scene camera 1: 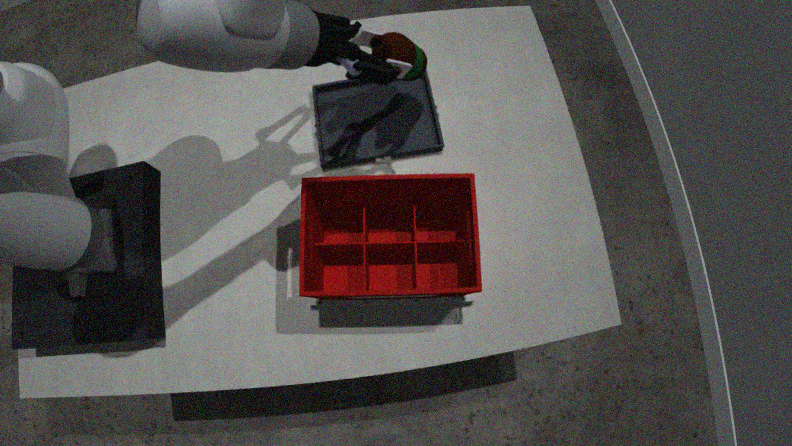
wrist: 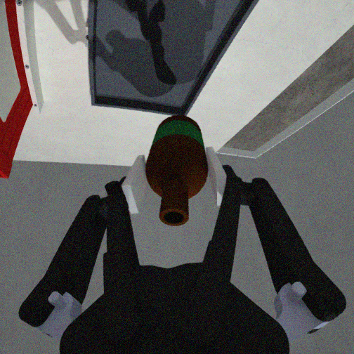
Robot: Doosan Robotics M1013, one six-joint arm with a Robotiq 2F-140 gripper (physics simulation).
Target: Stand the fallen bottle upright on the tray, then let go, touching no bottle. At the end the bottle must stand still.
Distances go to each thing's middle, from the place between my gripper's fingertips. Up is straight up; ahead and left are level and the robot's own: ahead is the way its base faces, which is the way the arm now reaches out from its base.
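Brown bottle (scene camera 1: pixel 392 45): 10 mm below my hand, 10 mm to the left of it, 10 mm ahead of it.
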